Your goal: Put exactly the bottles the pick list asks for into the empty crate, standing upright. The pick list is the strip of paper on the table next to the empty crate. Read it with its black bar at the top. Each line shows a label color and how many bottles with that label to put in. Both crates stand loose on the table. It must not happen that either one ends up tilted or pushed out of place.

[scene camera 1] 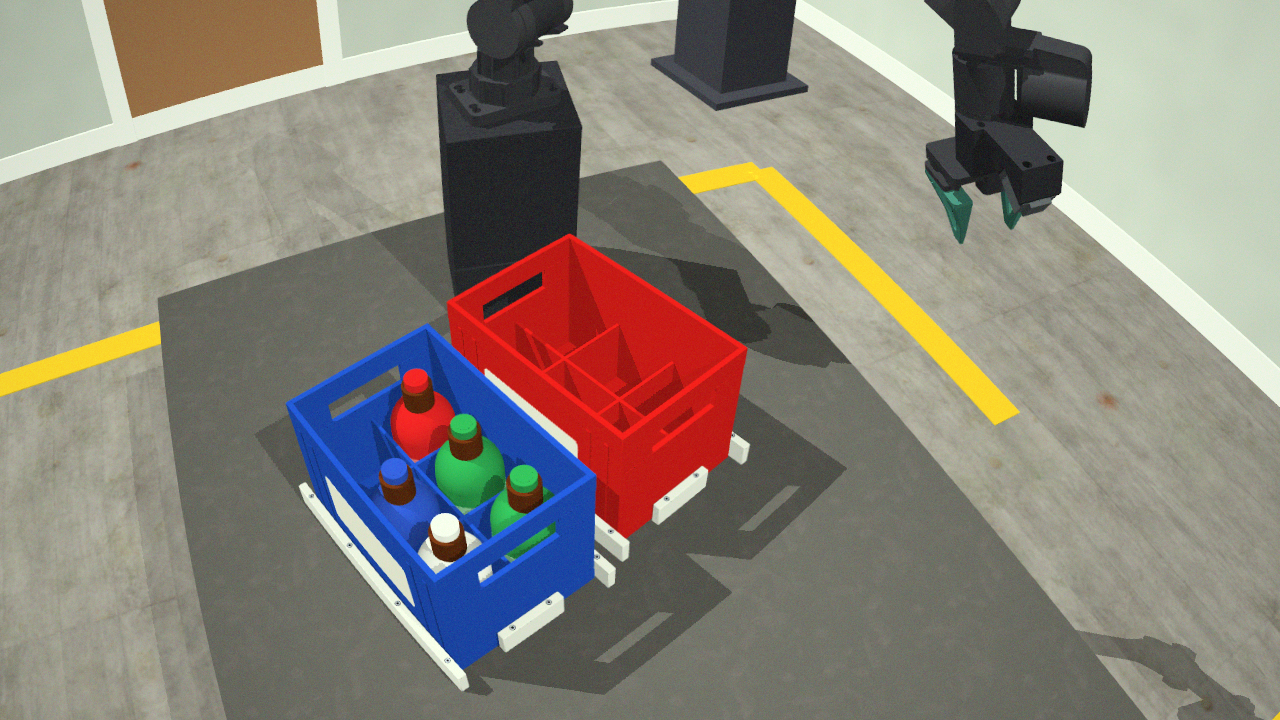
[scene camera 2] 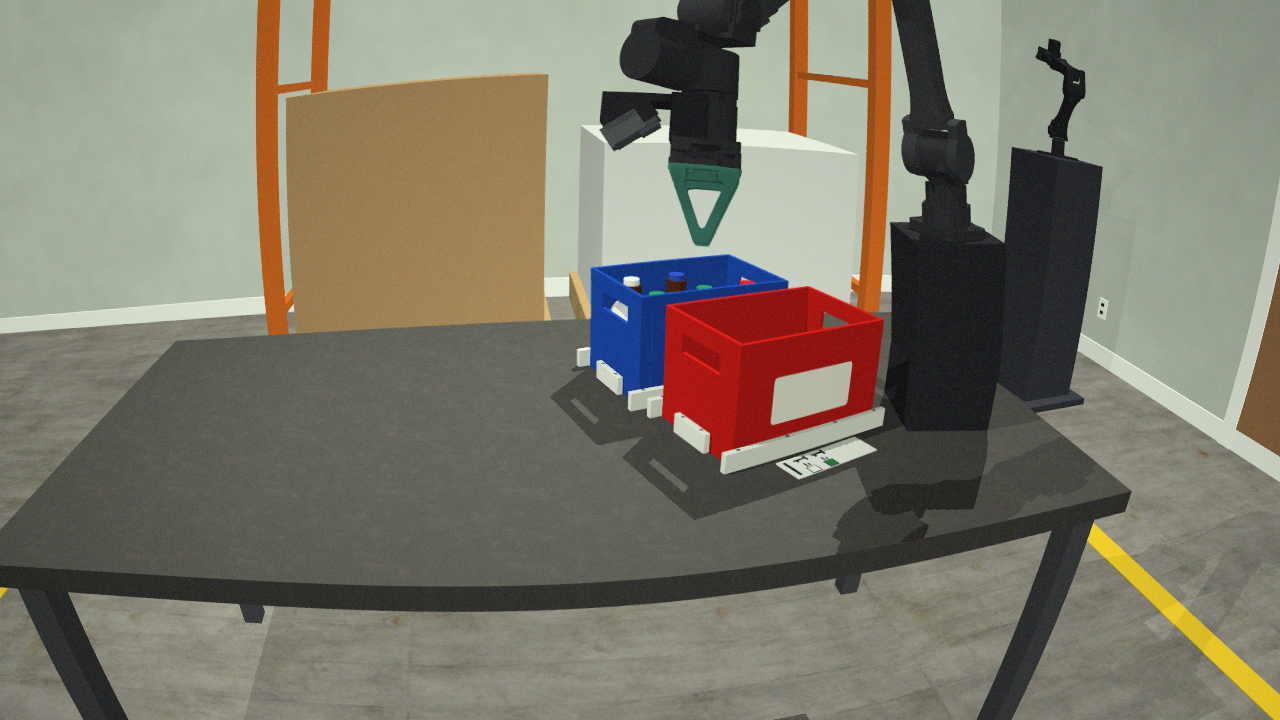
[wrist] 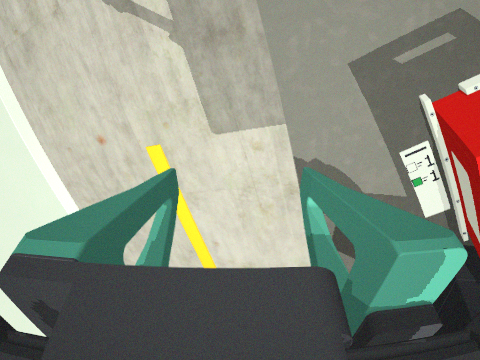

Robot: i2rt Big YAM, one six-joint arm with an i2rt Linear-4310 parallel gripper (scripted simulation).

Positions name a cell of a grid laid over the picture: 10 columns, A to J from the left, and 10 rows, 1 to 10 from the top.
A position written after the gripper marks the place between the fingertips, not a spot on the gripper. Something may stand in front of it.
Labels:
gripper: scene camera 1 H4; scene camera 2 F4; wrist E5

